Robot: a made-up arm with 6 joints. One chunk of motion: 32 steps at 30 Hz.
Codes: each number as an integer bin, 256 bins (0 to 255) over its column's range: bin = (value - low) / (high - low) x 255, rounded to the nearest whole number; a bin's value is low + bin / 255 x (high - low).
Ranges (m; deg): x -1.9..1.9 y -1.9..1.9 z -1.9..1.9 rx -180..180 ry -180..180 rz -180..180
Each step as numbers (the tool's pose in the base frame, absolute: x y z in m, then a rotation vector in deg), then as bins.
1 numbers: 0.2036 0.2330 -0.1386 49.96 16.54 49.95
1 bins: 141 143 118 163 139 163
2 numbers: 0.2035 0.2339 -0.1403 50.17 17.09 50.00
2 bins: 141 143 118 163 140 163
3 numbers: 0.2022 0.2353 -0.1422 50.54 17.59 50.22
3 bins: 141 143 118 163 140 163
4 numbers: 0.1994 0.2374 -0.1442 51.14 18.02 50.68
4 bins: 141 143 118 164 140 163
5 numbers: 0.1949 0.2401 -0.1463 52.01 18.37 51.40
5 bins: 141 144 118 164 141 164
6 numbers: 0.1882 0.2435 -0.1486 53.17 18.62 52.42
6 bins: 140 144 118 165 141 165
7 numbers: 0.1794 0.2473 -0.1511 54.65 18.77 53.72
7 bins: 140 144 117 166 141 166
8 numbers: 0.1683 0.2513 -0.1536 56.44 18.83 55.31
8 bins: 139 144 117 167 141 167
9 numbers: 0.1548 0.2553 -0.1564 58.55 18.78 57.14
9 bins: 138 145 117 169 141 168
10 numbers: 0.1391 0.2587 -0.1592 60.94 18.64 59.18
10 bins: 137 145 117 171 141 169
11 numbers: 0.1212 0.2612 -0.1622 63.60 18.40 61.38
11 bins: 136 145 117 173 141 171
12 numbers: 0.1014 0.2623 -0.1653 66.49 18.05 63.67
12 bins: 134 145 116 175 140 173
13 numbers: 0.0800 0.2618 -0.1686 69.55 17.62 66.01
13 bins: 133 145 116 177 140 174
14 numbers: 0.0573 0.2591 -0.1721 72.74 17.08 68.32
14 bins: 131 145 116 179 140 176
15 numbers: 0.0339 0.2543 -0.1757 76.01 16.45 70.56
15 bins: 130 145 116 181 139 177
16 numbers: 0.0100 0.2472 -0.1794 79.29 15.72 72.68
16 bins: 128 144 115 184 139 179
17 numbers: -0.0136 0.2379 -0.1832 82.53 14.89 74.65
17 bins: 127 143 115 186 138 180
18 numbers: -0.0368 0.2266 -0.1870 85.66 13.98 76.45
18 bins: 125 143 115 188 137 182
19 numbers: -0.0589 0.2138 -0.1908 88.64 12.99 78.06
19 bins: 124 142 115 190 137 183
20 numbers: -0.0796 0.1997 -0.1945 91.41 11.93 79.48
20 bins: 122 141 114 192 136 184
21 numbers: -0.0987 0.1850 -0.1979 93.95 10.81 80.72
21 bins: 121 140 114 194 135 185
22 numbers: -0.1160 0.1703 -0.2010 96.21 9.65 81.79
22 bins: 120 139 114 196 134 185
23 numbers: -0.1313 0.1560 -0.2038 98.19 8.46 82.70
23 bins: 119 138 114 197 133 186
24 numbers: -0.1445 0.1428 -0.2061 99.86 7.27 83.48
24 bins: 118 137 114 198 133 187
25 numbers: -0.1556 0.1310 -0.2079 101.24 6.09 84.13
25 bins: 117 136 114 199 132 187
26 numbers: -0.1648 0.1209 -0.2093 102.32 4.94 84.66
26 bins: 116 136 113 200 131 187
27 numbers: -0.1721 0.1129 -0.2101 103.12 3.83 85.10
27 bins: 116 135 113 201 130 188
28 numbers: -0.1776 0.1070 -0.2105 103.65 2.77 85.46
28 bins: 116 135 113 201 129 188
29 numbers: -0.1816 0.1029 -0.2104 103.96 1.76 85.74
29 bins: 115 134 113 201 129 188
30 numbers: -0.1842 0.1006 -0.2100 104.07 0.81 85.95
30 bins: 115 134 113 201 128 188
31 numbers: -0.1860 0.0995 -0.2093 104.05 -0.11 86.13
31 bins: 115 134 113 201 127 189
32 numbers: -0.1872 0.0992 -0.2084 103.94 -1.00 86.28
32 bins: 115 134 114 201 127 189
